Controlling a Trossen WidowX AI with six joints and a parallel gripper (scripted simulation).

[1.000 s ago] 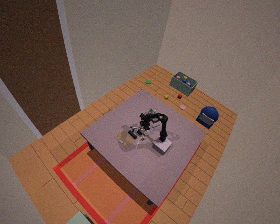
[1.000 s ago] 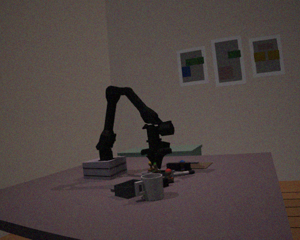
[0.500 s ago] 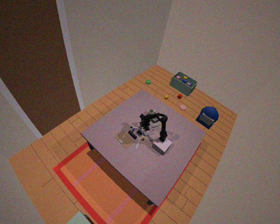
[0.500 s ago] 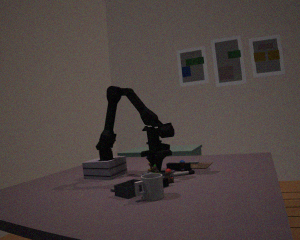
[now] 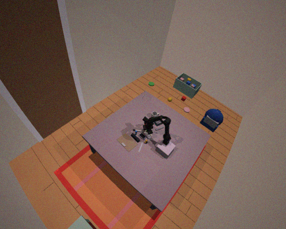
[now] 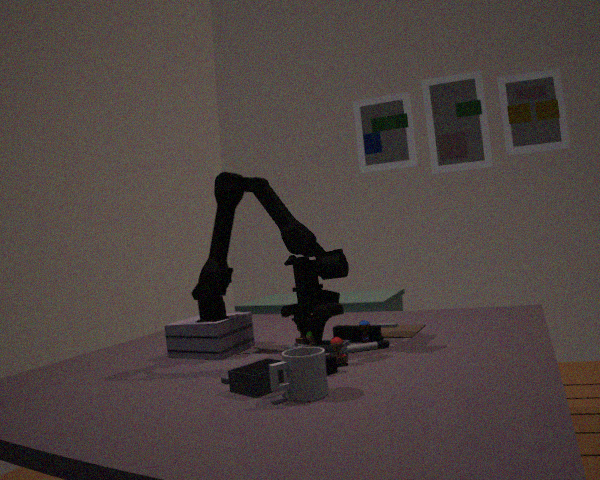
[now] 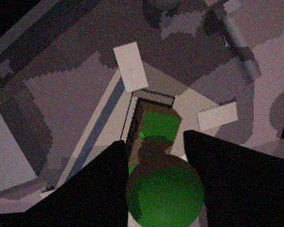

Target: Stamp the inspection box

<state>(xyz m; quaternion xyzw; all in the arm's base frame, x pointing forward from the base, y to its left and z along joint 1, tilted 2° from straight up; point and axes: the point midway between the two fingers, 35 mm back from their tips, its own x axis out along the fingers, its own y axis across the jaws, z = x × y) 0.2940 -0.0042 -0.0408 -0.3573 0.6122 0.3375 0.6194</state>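
My gripper tip is now 10 mm past the green-knobbed PASS stamp, 10 mm to the left of it and 10 mm above it. Round my gripper tip: red-knobbed stamp: 80 mm ahead, 60 mm to the right, 10 mm below; then card: 20 mm behind, 20 mm to the right, 40 mm below; then dark ink pad: 100 mm to the left, 30 mm below.
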